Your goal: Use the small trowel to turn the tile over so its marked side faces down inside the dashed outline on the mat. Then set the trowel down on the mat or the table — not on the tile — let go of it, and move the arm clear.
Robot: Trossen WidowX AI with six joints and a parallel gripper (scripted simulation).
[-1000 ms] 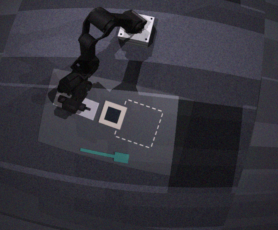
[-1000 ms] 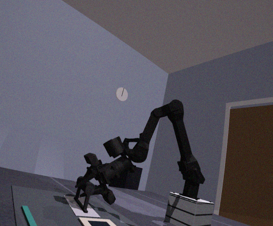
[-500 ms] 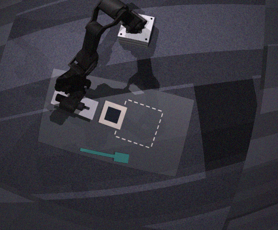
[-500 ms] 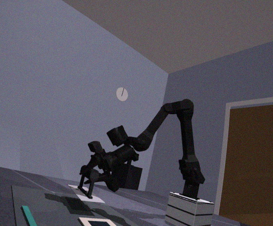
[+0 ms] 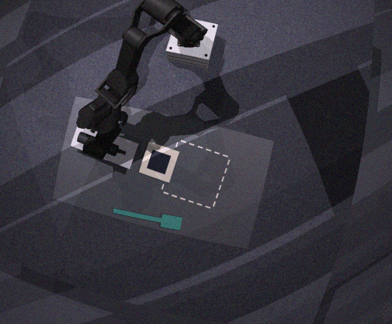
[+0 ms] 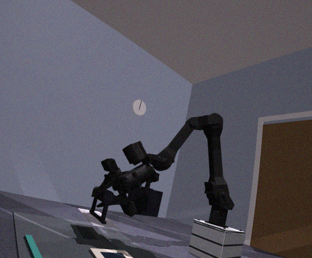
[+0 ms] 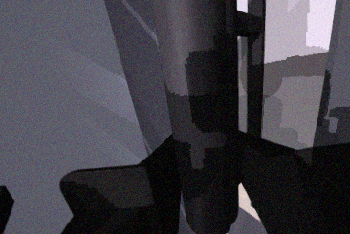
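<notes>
Right now the tile is 1 cm ahead of my gripper tip, 15 cm to the left of it and 10 cm below it. Also, from my gripper tip: mat (4 cm ahead, 15 cm to the left, 12 cm below); then teal trowel (18 cm ahead, 14 cm to the left, 10 cm below).
</notes>
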